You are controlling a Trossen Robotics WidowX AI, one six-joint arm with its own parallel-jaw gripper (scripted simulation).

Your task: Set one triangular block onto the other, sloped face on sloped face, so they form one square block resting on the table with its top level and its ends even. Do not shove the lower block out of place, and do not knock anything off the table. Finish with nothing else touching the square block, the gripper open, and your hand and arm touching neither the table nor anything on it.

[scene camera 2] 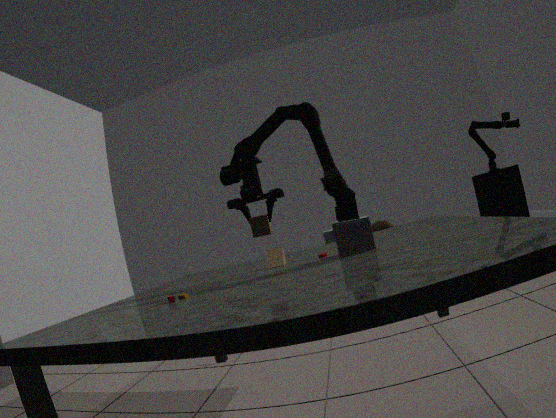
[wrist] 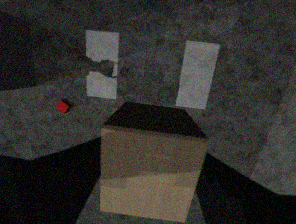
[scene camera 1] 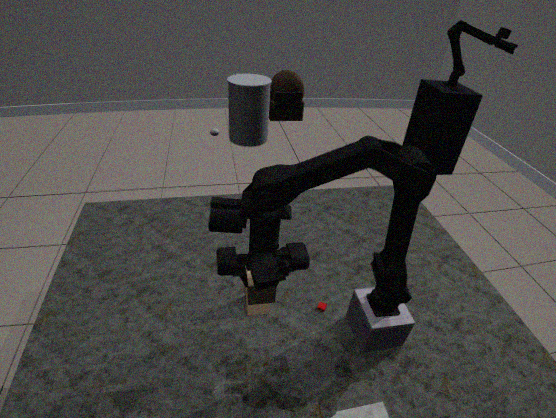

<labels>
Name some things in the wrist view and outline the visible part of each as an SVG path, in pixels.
My gripper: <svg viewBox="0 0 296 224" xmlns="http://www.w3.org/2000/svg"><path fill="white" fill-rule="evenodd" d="M206 153L195 188L205 224L296 224L296 196L276 194L259 183L252 181L239 171L230 168L213 155ZM101 137L38 159L26 160L0 155L0 224L76 224L78 216L101 176Z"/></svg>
A tan triangular block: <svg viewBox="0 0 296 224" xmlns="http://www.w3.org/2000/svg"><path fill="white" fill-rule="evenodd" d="M125 102L101 127L100 211L185 223L206 155L209 139L185 109Z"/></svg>
</labels>
